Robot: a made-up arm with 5 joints.
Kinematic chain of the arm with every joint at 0, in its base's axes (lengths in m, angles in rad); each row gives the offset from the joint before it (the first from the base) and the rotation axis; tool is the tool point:
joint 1: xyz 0 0 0.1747 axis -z
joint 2: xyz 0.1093 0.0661 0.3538 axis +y
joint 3: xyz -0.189 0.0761 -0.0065 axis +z
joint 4: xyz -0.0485 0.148 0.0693 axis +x
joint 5: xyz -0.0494 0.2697 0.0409 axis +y
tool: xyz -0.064 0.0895 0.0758
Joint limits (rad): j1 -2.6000..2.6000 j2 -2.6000..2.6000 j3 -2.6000..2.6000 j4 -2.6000..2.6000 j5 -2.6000..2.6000
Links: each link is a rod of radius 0.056 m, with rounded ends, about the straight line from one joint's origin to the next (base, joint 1, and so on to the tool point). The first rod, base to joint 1, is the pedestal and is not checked.
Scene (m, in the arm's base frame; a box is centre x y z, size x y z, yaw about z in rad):
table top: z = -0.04
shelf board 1: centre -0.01 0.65 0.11 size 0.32 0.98 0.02 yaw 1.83
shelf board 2: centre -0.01 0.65 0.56 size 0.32 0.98 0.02 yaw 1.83
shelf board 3: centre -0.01 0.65 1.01 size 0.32 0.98 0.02 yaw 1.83
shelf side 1: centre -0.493 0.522 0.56 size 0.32 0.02 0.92 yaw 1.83
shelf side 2: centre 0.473 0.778 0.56 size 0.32 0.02 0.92 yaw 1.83
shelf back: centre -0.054 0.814 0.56 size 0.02 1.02 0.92 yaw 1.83
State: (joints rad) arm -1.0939 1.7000 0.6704 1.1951 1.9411
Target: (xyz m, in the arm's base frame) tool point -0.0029 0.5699 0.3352
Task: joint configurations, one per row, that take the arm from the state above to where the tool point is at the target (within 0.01 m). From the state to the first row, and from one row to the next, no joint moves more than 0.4 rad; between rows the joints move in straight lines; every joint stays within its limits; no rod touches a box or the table.
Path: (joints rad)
1: -1.1380 1.5152 0.6621 1.4824 1.8890
2: -1.1820 1.3304 0.6537 1.7698 1.8368
3: -1.2261 1.1457 0.6454 2.0571 1.7847
4: -0.8751 0.7672 0.6710 2.0033 1.8166
5: -0.5241 0.3888 0.6965 1.9494 1.8485
6: -0.1731 0.0103 0.7221 1.8956 1.8804
7: 0.1779 -0.3681 0.7477 1.8418 1.9124
8: 0.5289 -0.7466 0.7732 1.7880 1.9443
9: 0.8798 -1.1250 0.7988 1.7341 1.9762
10: 1.2308 -1.5035 0.8244 1.6803 2.0081
11: 1.1043 -1.3518 0.8236 1.4113 2.0588
12: 0.9778 -1.2002 0.8229 1.1422 2.1094
13: 0.8513 -1.0485 0.8222 0.8732 2.1601

